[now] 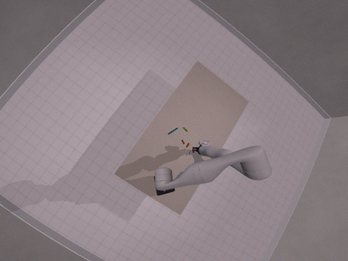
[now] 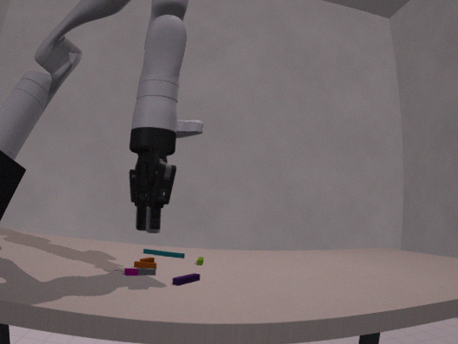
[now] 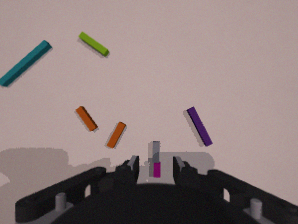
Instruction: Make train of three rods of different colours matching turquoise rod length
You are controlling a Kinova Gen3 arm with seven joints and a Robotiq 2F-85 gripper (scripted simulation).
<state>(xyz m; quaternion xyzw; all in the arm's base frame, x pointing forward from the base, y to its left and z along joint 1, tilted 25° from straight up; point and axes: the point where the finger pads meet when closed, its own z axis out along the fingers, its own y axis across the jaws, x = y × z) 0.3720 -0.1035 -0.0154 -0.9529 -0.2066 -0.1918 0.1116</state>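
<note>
My gripper is now 8 cm above the grey rod. Round my hand: lime rod (16 cm to the left, 10 cm ahead, 8 cm below); then purple rod (8 cm below, 6 cm ahead, 4 cm to the right); then magenta rod (8 cm below, 2 cm behind, 1 cm to the right).
</note>
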